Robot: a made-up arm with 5 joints.
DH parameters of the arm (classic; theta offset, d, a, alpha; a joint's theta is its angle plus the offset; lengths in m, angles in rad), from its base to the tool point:
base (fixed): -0.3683 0 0.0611 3.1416
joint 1: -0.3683 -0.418 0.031 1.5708
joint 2: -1.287 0 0.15 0
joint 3: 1.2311 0 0.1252 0
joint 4: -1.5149 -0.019 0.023 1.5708
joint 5: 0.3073 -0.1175 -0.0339 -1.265
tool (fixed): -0.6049 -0.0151 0 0
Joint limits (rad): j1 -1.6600..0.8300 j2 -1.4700..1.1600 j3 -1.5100..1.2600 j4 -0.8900..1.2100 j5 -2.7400..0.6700
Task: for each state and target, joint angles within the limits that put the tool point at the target. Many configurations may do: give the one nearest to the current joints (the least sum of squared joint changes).
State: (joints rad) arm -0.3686 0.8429 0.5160 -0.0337 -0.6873
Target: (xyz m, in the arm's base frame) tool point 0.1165 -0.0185 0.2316
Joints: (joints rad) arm -0.3804 1.1125 0.8831 0.1403 -0.7132
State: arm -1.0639 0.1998 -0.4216 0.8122 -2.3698
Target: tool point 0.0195 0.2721 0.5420
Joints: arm -1.6375 -0.0123 -0.2799 1.0165 -2.2954
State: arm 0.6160 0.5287 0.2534 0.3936 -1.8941
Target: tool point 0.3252 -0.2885 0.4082
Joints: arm 0.8252 0.6443 -0.2168 0.1311 -1.9852
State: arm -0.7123 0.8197 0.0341 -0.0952 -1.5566
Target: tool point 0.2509 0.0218 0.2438
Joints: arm -0.1959 0.8158 0.5265 0.1986 -1.4269
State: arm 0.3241 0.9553 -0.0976 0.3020 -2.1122
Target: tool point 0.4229 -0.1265 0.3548
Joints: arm 0.3243 0.8476 -0.3037 0.1914 -2.1520
